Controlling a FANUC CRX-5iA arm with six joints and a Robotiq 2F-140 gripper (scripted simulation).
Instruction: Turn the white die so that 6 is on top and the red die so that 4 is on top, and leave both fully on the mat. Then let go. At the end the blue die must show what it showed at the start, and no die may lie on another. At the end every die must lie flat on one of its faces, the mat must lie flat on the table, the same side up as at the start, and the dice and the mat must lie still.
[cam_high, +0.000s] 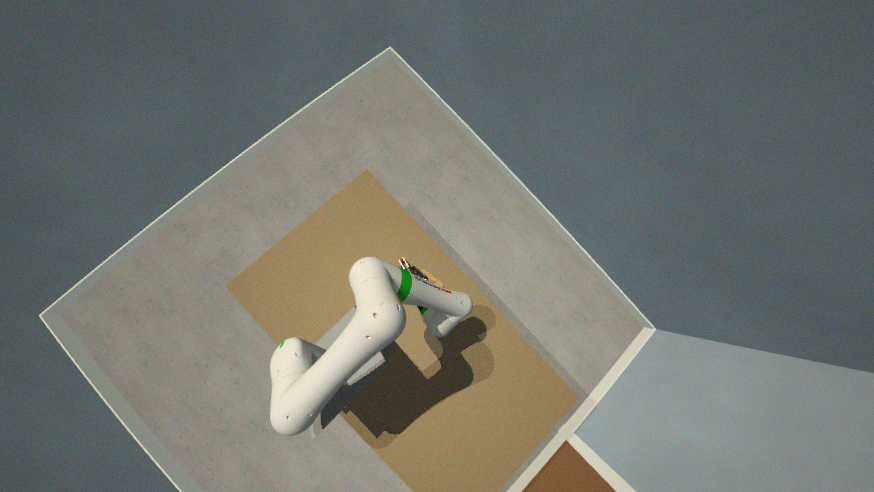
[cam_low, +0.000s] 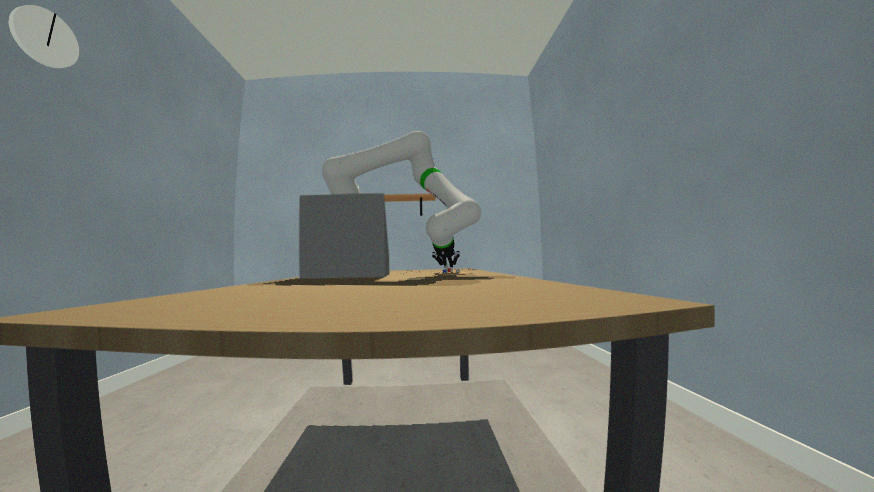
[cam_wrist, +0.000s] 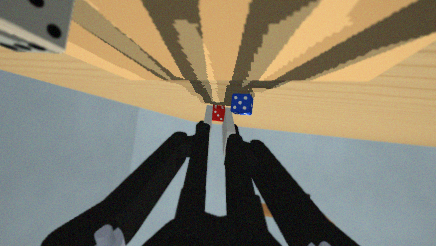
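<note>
My hand is 20 mm to the right of the red die and 20 mm above it. Also, from my hand: blue die 20 mm behind, 40 mm to the right, 20 mm below; white die 30 mm ahead, 150 mm to the right, 20 mm below; tan mat 10 mm ahead, 160 mm to the right, 30 mm below.
</note>
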